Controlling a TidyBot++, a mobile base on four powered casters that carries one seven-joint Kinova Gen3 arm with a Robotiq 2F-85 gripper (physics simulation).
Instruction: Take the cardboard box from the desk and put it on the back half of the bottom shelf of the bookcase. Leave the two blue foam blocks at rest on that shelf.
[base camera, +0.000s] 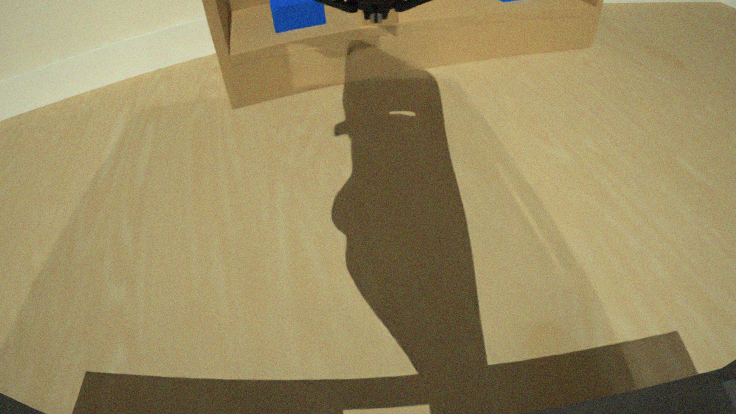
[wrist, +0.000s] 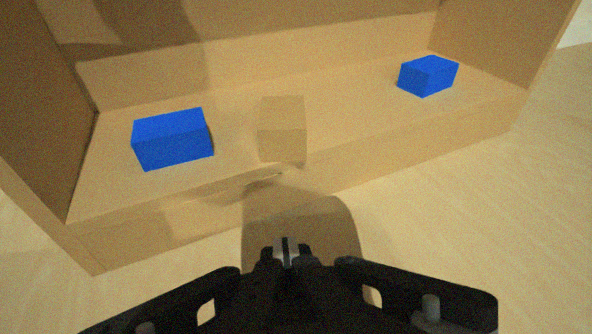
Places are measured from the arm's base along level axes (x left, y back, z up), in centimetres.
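Pixels of known places: gripper, between the fingertips: (base camera: 375, 15) (wrist: 285, 252).
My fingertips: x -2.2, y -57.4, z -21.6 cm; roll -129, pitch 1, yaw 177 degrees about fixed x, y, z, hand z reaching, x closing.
Observation:
For each thing: its top centre in the pictures, then the offset to it from my fingertips. Level surfaces: height alone.
- tan cardboard box, centre of its top: (wrist: 282, 111) dx -2.1, dy -22.8, dz -3.1 cm
- bottom shelf, height of its surface: dz -8.1 cm
- left blue block, centre of its top: (wrist: 168, 123) dx +12.8, dy -23.3, dz -3.6 cm
- right blue block, centre of its top: (wrist: 430, 63) dx -31.0, dy -36.4, dz -3.6 cm
- wood floor, height of its surface: dz -18.1 cm
The tan cardboard box (wrist: 281, 130) stands on the bottom shelf (wrist: 350, 112) of the bookcase, close to the front edge, between two blue foam blocks. In the base view it is hard to make out behind the gripper. The left blue block (base camera: 298, 15) (wrist: 172, 140) lies near the left side panel. The right blue block (base camera: 510, 0) (wrist: 427, 76) lies near the right side panel; a sliver of it shows in the base view. My gripper (base camera: 376, 16) (wrist: 285, 252) is shut and empty, in front of the shelf edge and the box, apart from it.
The bookcase's left side panel (base camera: 218, 46) (wrist: 40, 100) and right side panel (wrist: 505, 45) close in the shelf. A base board (base camera: 411, 48) (wrist: 415, 145) runs under its front edge. A white wall skirting (base camera: 102, 74) is at the left. The arm's shadow falls across the wood floor (base camera: 231, 231).

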